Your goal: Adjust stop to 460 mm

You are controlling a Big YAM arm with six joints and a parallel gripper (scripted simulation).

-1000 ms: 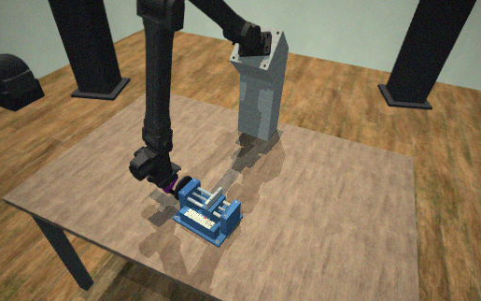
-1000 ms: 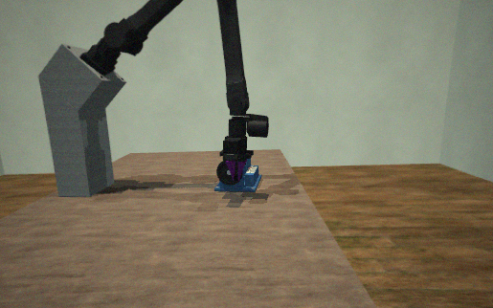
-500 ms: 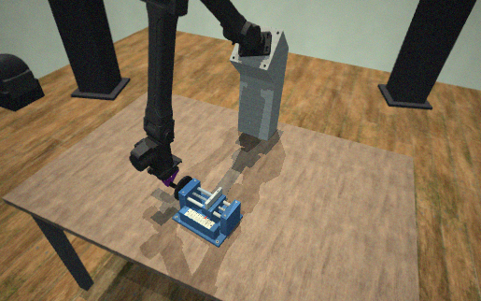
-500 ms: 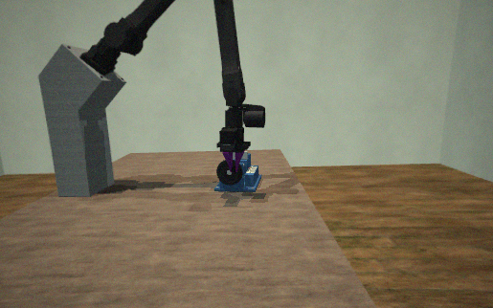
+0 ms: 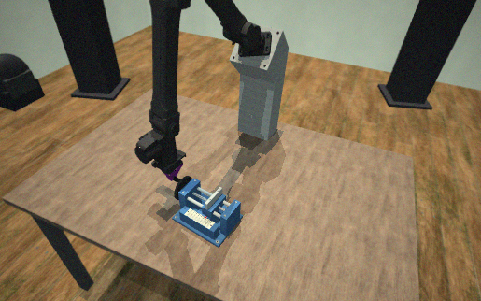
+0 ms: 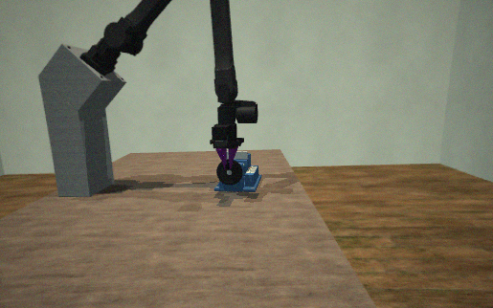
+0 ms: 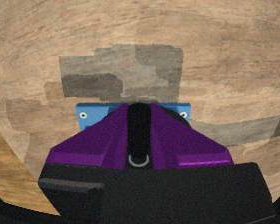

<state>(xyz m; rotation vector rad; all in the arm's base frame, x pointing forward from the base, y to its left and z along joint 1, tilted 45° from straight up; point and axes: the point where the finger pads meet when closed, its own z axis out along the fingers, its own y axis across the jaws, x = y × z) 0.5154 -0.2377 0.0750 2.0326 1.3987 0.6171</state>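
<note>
The dark handle is 10 mm ahead of my hand and 10 mm to the left of it. Also, from my hand: black handwheel (10 mm ahead, 30 mm to the left, 10 mm below); then stop fixture (90 mm ahead, 160 mm to the left, 20 mm below).
</note>
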